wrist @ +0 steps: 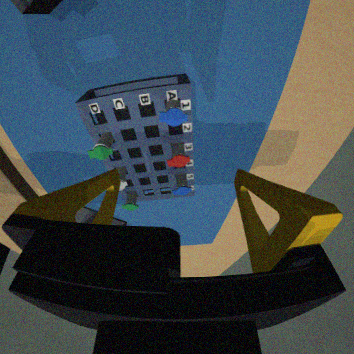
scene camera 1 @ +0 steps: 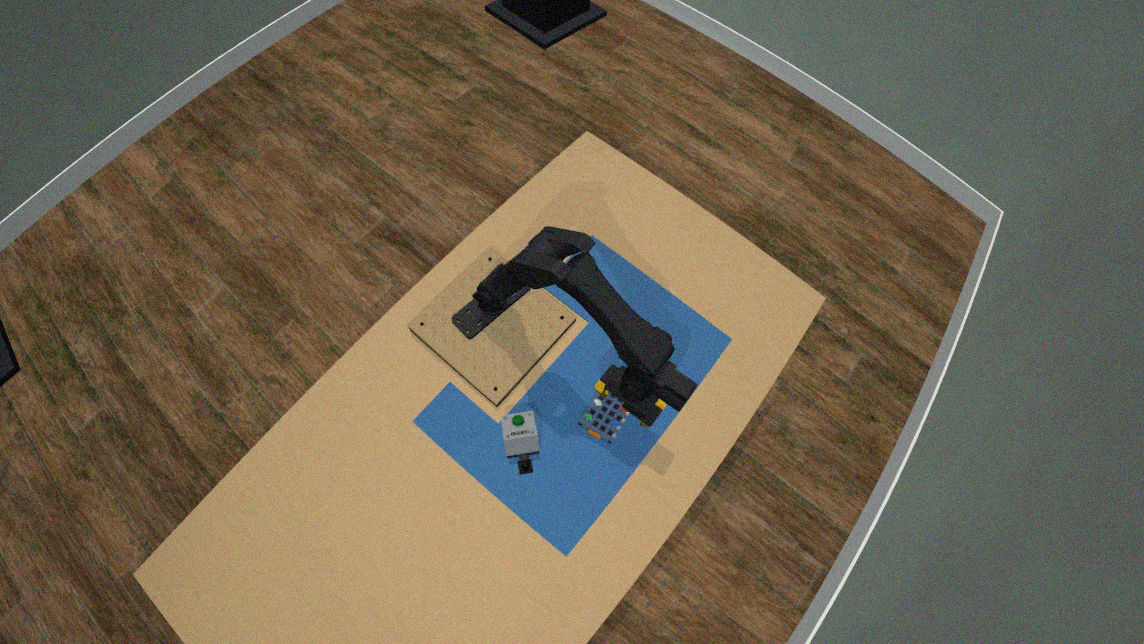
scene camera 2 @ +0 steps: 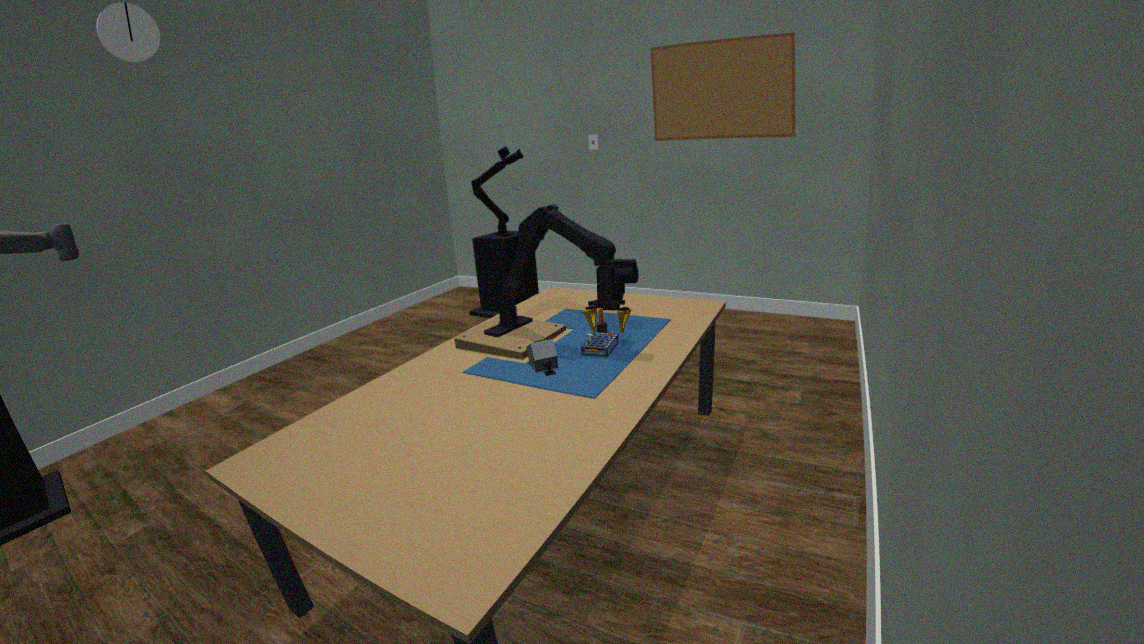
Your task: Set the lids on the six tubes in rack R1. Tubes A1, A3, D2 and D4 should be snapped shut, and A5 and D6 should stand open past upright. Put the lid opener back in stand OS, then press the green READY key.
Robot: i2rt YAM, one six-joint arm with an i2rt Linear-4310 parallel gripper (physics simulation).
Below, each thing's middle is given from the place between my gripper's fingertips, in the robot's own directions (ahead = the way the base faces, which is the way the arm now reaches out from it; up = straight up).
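Scene:
From my hand, the grey box with green button [scene camera 1: 520, 435] sits 200 mm to the right of it and 110 mm behind it, and it's 20 mm below it.

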